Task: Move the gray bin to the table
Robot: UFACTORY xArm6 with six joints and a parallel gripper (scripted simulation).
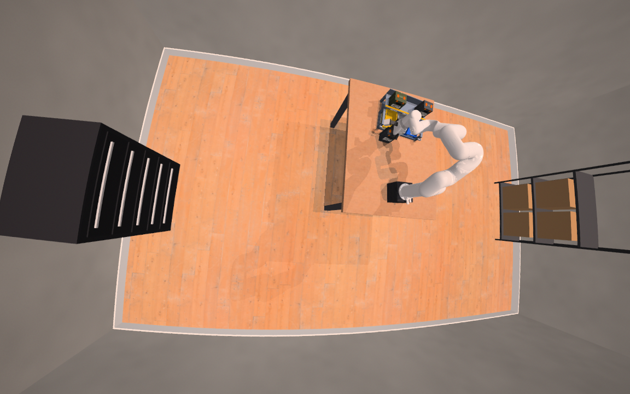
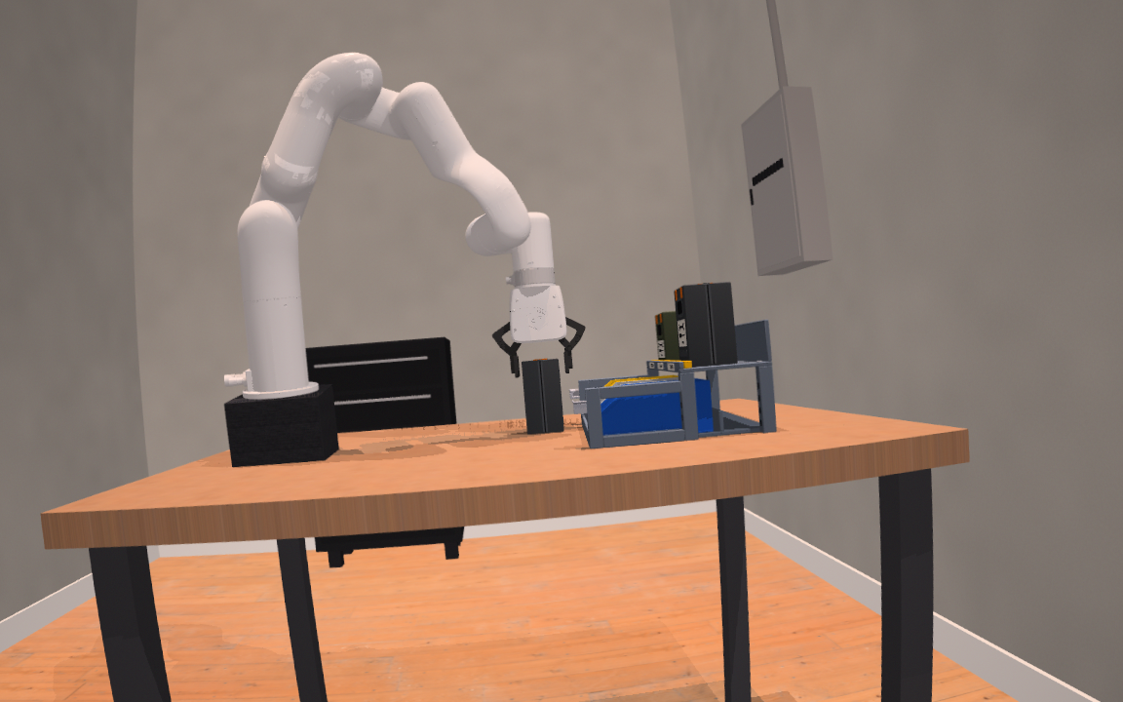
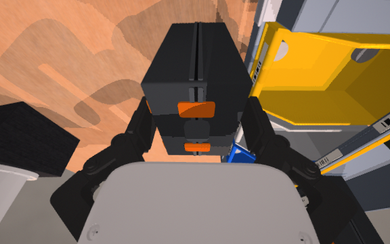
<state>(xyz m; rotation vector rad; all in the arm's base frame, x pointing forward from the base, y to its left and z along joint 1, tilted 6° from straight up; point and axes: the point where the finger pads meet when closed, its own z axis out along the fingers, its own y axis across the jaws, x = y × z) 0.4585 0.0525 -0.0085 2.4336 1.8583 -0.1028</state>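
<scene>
My gripper is now 50 mm above the black box. The rest, counted from my hand: gray open bin: 130 mm ahead, 150 mm to the right, 70 mm below; then yellow bin: 160 mm ahead, 40 mm to the right, 70 mm below; then green case: 250 mm ahead, 70 mm to the right, 40 mm above.
</scene>
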